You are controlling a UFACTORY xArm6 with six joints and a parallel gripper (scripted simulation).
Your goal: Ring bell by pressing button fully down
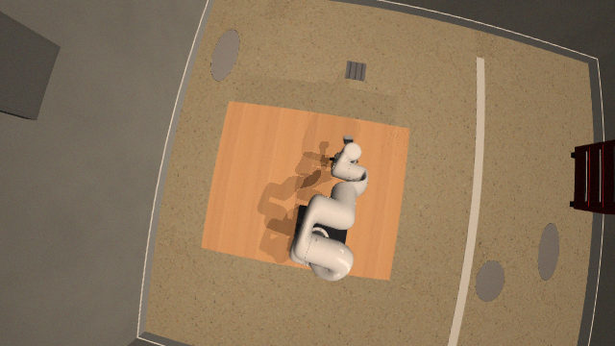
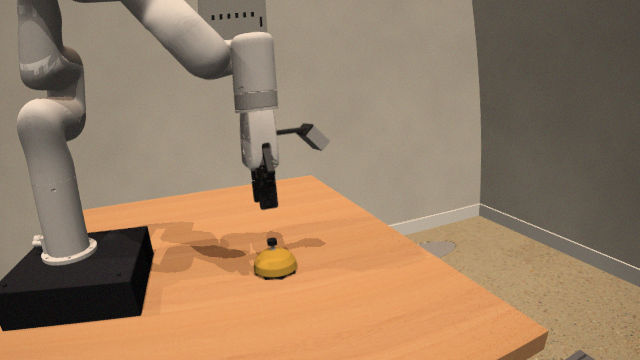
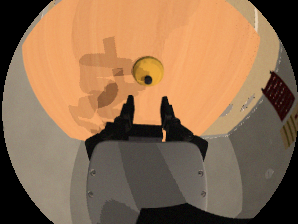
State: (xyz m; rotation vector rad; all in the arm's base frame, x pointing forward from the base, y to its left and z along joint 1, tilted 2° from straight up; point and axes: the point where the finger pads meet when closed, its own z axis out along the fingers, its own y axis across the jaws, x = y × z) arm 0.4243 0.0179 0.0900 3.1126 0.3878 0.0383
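Now: the black button 10 cm below my hand. Round my hand: yellow bell 11 cm below.
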